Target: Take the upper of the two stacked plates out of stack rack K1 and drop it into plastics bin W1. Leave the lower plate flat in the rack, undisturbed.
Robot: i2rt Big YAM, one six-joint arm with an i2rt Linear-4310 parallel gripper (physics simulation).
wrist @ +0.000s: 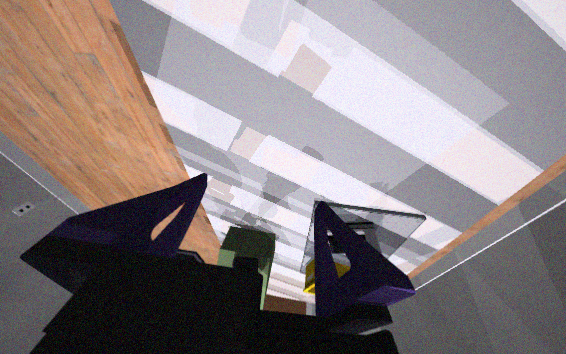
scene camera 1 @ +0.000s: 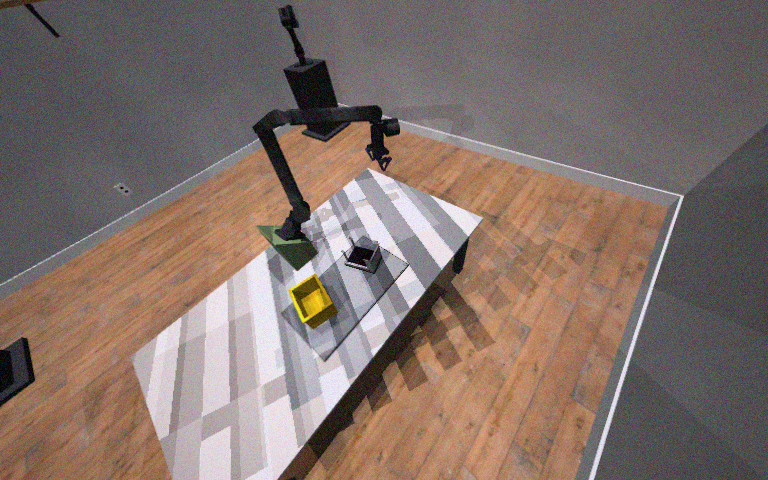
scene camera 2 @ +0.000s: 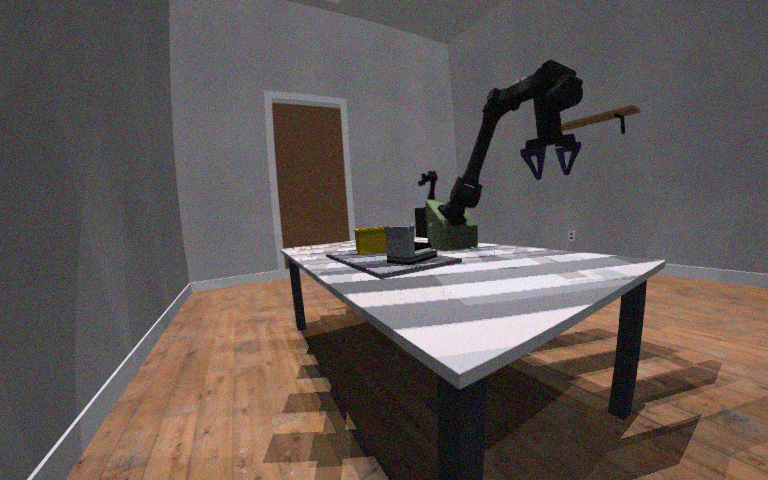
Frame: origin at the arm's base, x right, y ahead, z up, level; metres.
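Seen in the pictures: gripper, fingertip midpoint: (wrist: 265, 193) (scene camera 1: 378, 165) (scene camera 2: 552, 177); arm's base at its link origin: (scene camera 1: 289, 235) (scene camera 2: 451, 215).
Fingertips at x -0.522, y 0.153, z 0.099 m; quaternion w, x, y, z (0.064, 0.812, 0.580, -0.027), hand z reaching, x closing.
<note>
Offsets run from my fingertips to a thing's top centre. "spot": to the spot under its first point. Level surfaces: height alone.
Stack rack K1 {dy +0.173, dx +0.390, dz -0.111 m} (scene camera 1: 375, 258) (scene camera 2: 400, 243) is a small grey rack on the table. Dark plate surface {spot: dy +0.177, dx +0.392, dz -0.181 m} (scene camera 1: 362, 256) shows inside it in scene camera 1; the two plates cannot be told apart. Plastics bin W1 {dy +0.150, dx +0.675, dz -0.131 m} (scene camera 1: 322, 318) (scene camera 2: 370, 241) (wrist: 310, 280) is an open yellow box standing apart from the rack, and looks empty in scene camera 1. My gripper (scene camera 1: 378, 161) (scene camera 2: 552, 176) (wrist: 265, 193) is open and empty, high above the table and well away from rack and bin. In the wrist view, a finger partly hides the rack area and bin.
Rack and bin stand on a thin grey board {dy +0.196, dx +0.542, dz -0.230 m} (scene camera 1: 351, 316) (scene camera 2: 368, 266) (wrist: 400, 221) on the striped table {dz -0.243 m} (scene camera 1: 215, 350) (scene camera 2: 509, 288). The arm's green base (scene camera 1: 300, 254) (scene camera 2: 453, 237) (wrist: 252, 240) is beside them. A black pedestal (scene camera 1: 310, 84) (scene camera 2: 420, 220) stands beyond the table.
</note>
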